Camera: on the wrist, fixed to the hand. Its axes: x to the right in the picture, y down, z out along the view.
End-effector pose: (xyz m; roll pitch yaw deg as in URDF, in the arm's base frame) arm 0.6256 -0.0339 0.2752 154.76 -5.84 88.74
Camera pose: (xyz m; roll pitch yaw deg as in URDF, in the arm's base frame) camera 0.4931 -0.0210 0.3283 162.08 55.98 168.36
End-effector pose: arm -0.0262 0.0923 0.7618 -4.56 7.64 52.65
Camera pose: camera 0.0595 0.0300 0.6652 -16.11 -35.40 -30.74
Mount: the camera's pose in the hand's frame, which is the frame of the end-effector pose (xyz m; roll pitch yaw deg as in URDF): 0.0153 -0.0980 -0.1035 -6.62 -31.36 -88.93
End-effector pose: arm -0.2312 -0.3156 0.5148 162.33 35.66 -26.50
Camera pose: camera -0.1285 -0.2274 0.5618 -138.97 38.52 96.59
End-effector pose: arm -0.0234 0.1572 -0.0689 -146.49 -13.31 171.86
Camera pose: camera -0.0096 0.1304 0.0713 160.65 -2.30 -98.54
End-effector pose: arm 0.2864 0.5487 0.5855 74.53 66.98 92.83
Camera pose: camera 0.2181 0.4388 0.5237 -78.77 16.39 -37.69
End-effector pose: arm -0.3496 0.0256 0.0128 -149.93 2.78 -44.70
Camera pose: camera -0.3108 0.0335 0.1506 176.70 1.34 44.45
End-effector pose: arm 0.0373 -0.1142 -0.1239 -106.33 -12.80 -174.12
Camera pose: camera 0.0422 -0.0415 -0.0004 157.62 -41.29 -73.88
